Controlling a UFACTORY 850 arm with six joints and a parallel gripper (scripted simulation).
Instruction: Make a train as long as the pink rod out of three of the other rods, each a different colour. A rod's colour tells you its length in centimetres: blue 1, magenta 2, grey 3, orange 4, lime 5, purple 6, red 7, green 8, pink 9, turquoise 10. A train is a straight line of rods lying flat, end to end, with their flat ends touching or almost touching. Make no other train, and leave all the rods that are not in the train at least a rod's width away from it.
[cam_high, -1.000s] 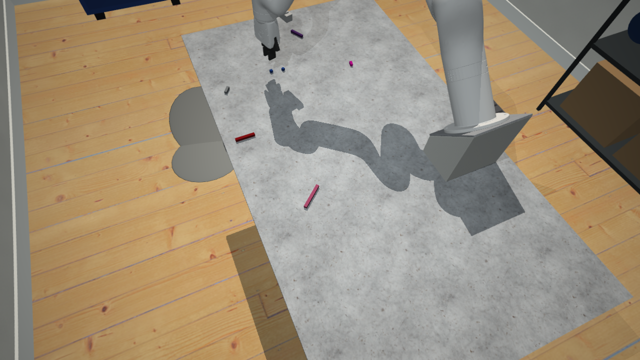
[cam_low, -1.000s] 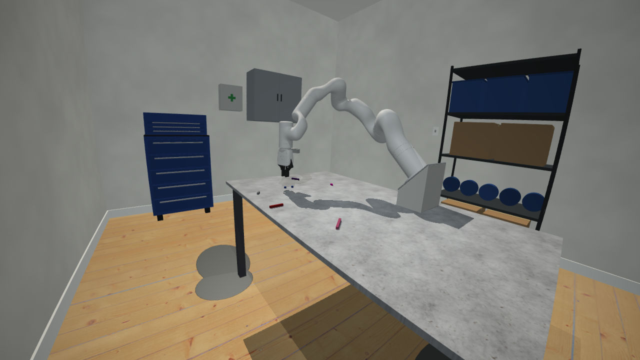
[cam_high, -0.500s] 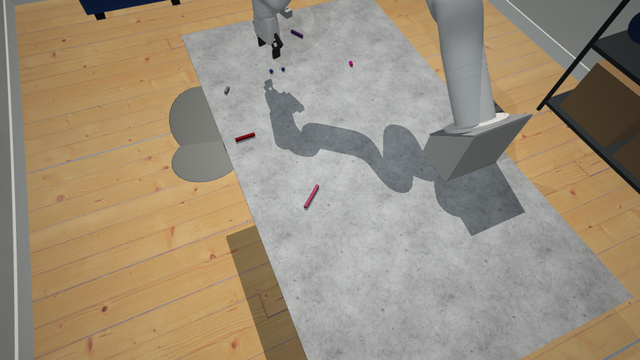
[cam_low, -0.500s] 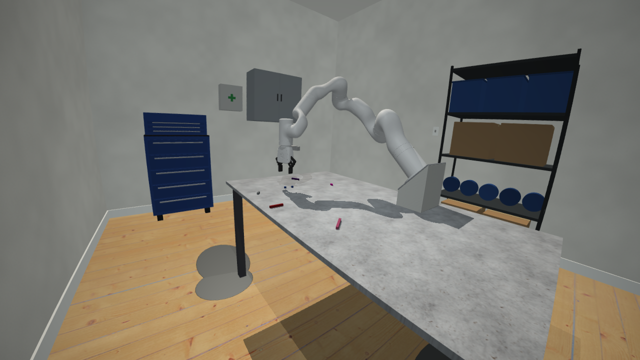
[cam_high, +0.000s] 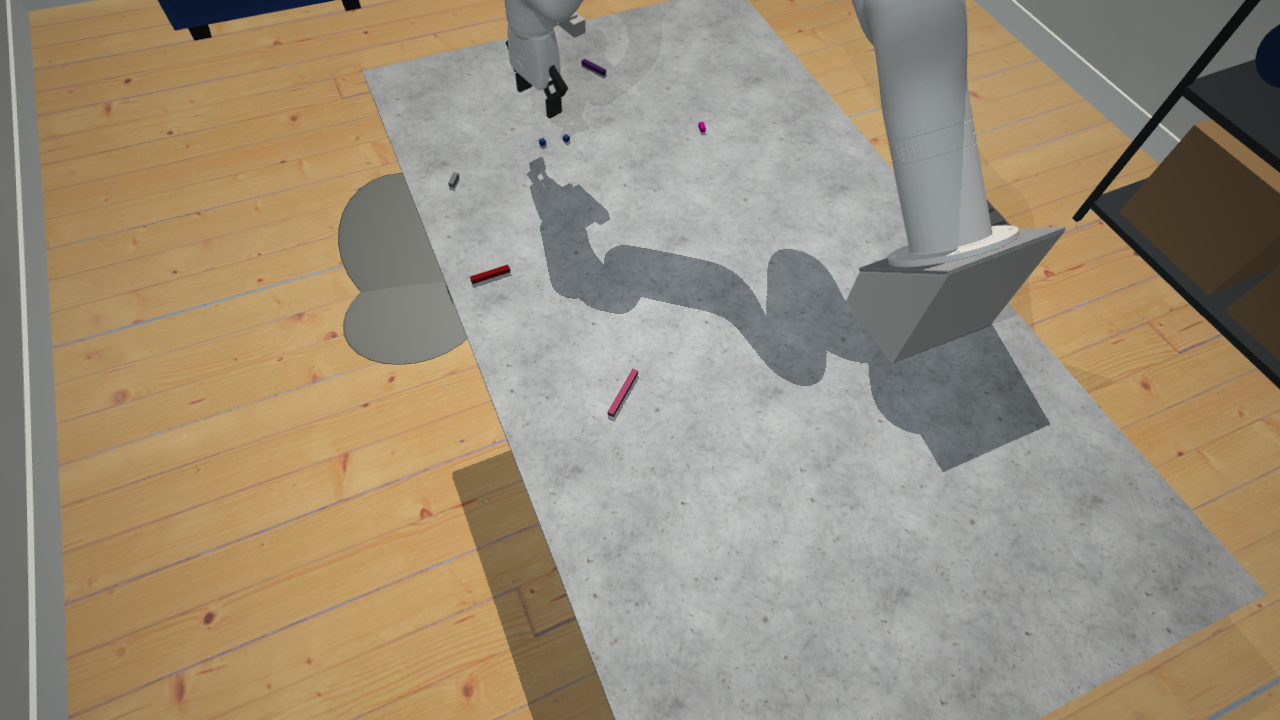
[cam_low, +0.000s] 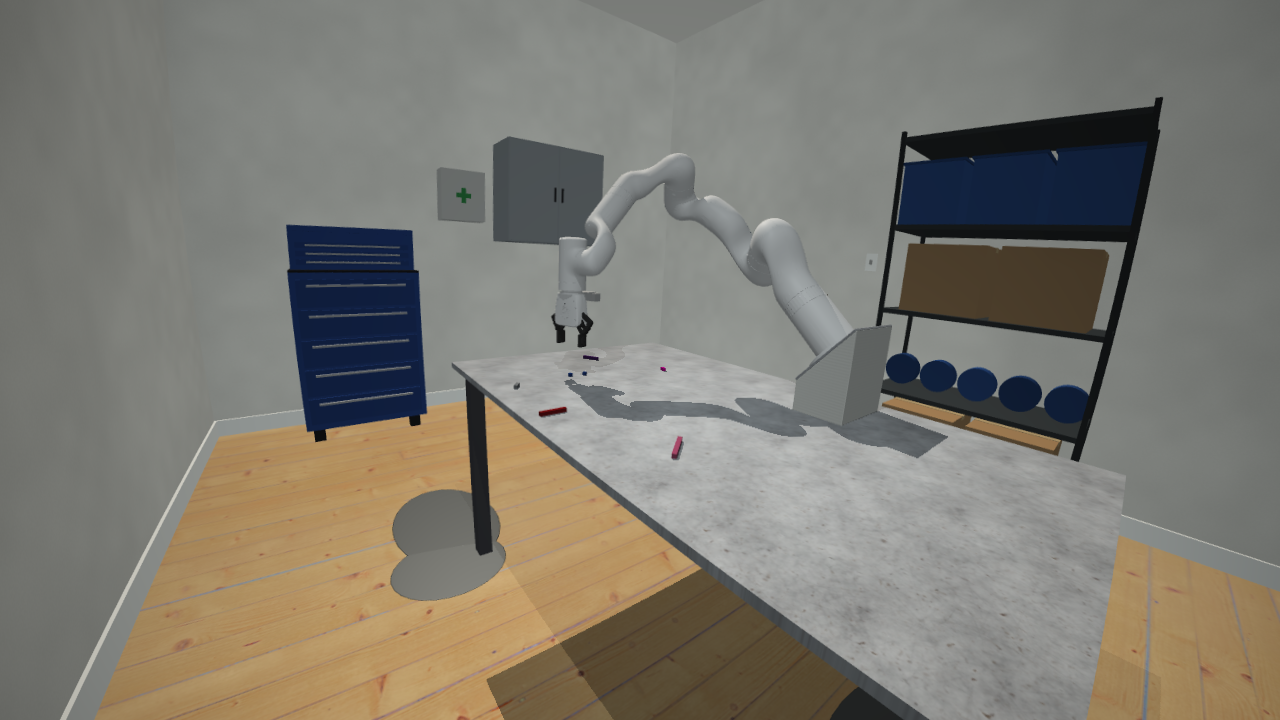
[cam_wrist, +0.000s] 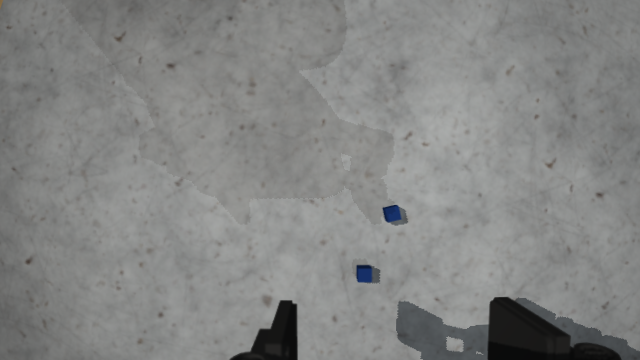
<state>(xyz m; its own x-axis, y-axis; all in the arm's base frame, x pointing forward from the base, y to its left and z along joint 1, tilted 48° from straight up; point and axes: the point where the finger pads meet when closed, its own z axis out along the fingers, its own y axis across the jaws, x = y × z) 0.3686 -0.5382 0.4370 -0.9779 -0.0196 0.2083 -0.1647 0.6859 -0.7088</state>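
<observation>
Now: hand 31 cm past the magenta rod, 12 cm to the right of it and 11 cm above it. The rest, counted from my hand: grey rod: 20 cm ahead, 1 cm to the left, 11 cm below; red rod: 24 cm ahead, 25 cm to the left, 11 cm below; purple rod: 20 cm behind, 16 cm to the right, 11 cm below.
</observation>
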